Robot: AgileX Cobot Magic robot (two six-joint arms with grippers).
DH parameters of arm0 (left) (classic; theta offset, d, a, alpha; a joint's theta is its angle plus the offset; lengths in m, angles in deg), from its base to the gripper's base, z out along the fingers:
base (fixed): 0 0 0 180
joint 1: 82.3 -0.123 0 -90
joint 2: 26.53 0 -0.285 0
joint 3: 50.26 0 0.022 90
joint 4: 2.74 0.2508 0 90
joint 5: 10.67 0 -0.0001 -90
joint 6: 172.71 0.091 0 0
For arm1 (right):
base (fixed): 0 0 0 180
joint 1: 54.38 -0.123 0 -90
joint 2: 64.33 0 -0.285 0
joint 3: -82.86 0 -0.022 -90
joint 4: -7.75 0.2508 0 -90
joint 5: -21.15 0 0.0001 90
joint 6: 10.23 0.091 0 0
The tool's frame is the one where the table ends.
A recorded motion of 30 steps. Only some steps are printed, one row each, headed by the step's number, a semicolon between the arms.
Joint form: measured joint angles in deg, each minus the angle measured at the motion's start. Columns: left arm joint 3, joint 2, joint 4, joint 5, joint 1, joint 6; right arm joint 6, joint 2, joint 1, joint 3, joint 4, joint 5.
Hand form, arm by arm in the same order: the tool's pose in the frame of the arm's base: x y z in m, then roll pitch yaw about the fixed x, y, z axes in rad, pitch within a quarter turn. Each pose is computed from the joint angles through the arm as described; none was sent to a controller.
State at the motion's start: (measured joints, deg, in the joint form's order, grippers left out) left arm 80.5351 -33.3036 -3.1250 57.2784 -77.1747 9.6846; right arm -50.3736 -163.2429 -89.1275 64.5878 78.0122 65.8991
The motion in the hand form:
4: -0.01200 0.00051 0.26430 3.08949 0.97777 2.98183; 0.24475 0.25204 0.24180 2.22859 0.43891 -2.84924
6: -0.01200 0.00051 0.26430 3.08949 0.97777 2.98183; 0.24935 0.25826 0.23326 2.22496 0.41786 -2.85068
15: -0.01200 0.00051 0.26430 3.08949 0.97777 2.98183; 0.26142 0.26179 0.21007 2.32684 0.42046 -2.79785
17: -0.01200 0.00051 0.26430 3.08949 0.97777 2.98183; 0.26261 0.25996 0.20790 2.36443 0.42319 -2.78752
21: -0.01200 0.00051 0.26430 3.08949 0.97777 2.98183; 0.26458 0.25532 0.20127 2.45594 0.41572 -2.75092
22: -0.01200 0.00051 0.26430 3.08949 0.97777 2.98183; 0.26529 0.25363 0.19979 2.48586 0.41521 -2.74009
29: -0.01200 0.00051 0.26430 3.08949 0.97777 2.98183; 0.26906 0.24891 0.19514 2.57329 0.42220 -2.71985
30: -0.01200 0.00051 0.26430 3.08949 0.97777 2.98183; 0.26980 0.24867 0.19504 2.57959 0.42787 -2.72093
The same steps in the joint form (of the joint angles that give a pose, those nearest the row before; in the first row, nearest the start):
4: 0.00 0.00 0.00 0.00 0.00 0.00; -0.95 -5.74 -1.21 2.86 0.91 -0.38
6: 0.00 0.00 0.00 0.00 0.00 0.00; -1.29 -8.00 -1.55 3.81 1.82 -0.45
15: 0.00 0.00 0.00 0.00 0.00 0.00; -1.68 -12.10 -1.55 5.28 -2.54 -2.91
17: 0.00 0.00 0.00 0.00 0.00 0.00; -0.33 -12.10 -1.55 5.28 -5.00 -3.96
21: 0.00 0.00 0.00 0.00 0.00 0.00; 3.48 -12.33 -1.55 5.28 -11.64 -5.56
22: 0.00 0.00 0.00 0.00 0.00 0.00; 4.82 -12.32 -1.55 5.28 -13.89 -6.11
29: 0.00 0.00 0.00 0.00 0.00 0.00; 8.71 -12.44 -1.55 5.28 -20.25 -8.45
30: 0.00 0.00 0.00 0.00 0.00 0.00; 8.82 -12.44 -1.55 5.28 -20.54 -8.91

